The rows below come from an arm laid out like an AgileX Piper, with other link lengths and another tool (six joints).
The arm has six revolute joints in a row. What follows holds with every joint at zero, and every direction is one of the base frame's. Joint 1 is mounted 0.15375 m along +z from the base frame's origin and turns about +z. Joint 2 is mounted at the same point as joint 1 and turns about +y. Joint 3 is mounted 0.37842 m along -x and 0.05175 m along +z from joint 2 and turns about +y. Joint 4 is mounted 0.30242 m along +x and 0.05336 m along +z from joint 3 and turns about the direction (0.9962, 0, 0.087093). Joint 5 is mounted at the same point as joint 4 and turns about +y. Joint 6 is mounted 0.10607 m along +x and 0.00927 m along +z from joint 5 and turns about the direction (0.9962, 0, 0.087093). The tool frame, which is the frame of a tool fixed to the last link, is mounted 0.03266 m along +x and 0.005 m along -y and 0.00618 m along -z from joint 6; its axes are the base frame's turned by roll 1.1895, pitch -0.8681 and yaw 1.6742 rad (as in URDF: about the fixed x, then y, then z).
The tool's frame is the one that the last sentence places.
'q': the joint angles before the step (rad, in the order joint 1, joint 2, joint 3, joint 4, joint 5, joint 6). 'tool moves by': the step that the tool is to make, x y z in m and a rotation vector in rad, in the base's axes. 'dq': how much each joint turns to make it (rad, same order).
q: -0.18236, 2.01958, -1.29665, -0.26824, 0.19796, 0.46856
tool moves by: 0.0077, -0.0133, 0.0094, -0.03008, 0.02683, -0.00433
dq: -0.01558, 0.01406, -0.06575, 0.00232, 0.07258, -0.03818
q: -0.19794, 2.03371, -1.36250, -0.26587, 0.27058, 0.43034
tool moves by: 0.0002, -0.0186, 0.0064, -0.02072, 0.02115, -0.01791
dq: -0.02852, 0.00536, -0.03685, 0.00095, 0.04727, -0.02872
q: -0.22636, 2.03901, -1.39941, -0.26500, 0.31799, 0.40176
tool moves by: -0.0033, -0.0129, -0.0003, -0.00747, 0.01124, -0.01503
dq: -0.02232, 0.00218, -0.00501, 0.00006, 0.01131, -0.01299
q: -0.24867, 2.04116, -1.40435, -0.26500, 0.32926, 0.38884
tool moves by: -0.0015, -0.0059, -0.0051, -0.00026, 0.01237, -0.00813
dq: -0.01025, 0.00849, -0.00001, -0.00126, 0.00329, -0.00287
